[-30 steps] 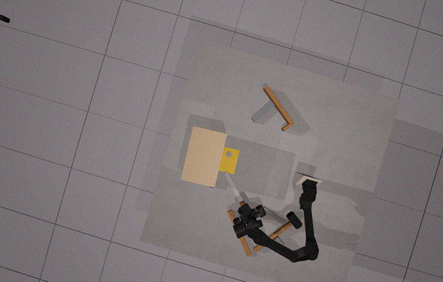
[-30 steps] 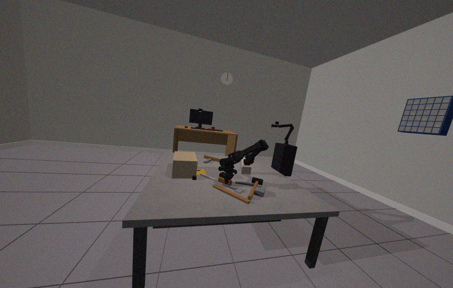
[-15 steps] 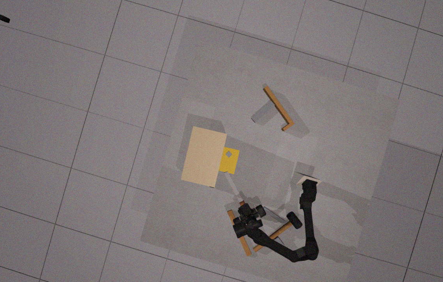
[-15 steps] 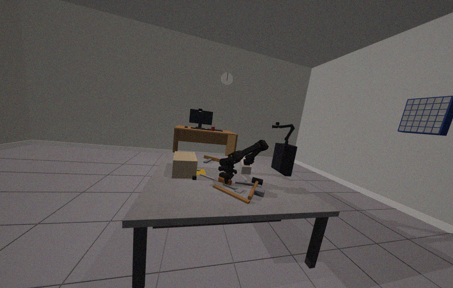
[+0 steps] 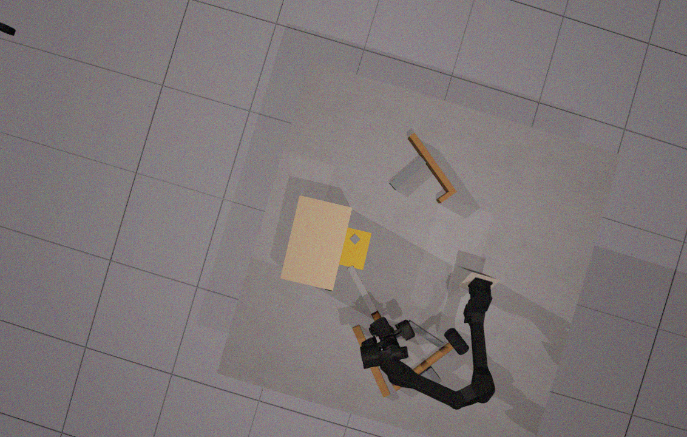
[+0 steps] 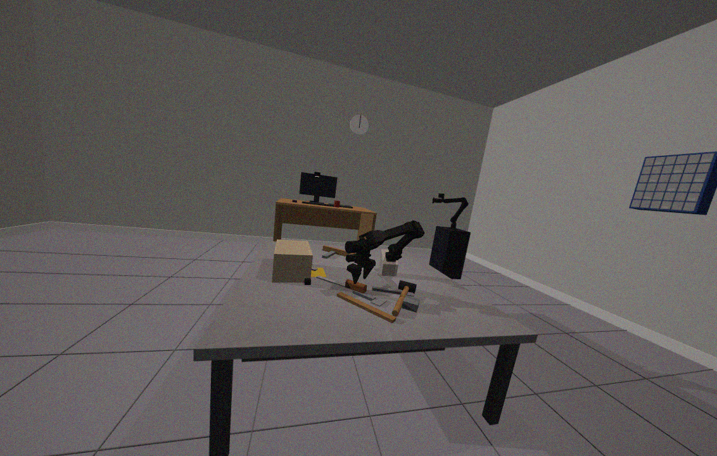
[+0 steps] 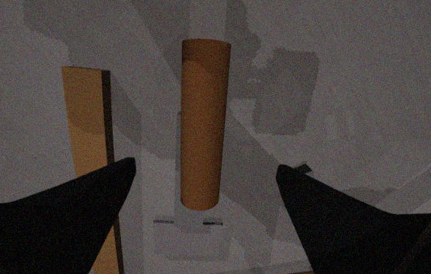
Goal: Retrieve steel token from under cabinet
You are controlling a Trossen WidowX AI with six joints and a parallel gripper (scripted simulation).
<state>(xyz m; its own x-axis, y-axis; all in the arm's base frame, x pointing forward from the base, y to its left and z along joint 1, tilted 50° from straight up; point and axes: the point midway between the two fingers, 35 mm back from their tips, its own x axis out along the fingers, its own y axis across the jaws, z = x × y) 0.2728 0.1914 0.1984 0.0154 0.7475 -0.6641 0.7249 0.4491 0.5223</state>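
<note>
Now: gripper tip 5 cm past the grey l-shaped bracket, 7 cm to the right of it and 6 cm above it. The rest, counted from my gripper tip: grey block 22 cm behind, 14 cm to the left, 4 cm below; wooden stick 1 cm ahead, 14 cm to the left, 6 cm below; grey steel token 20 cm ahead, 30 cm to the right, 6 cm below.
</note>
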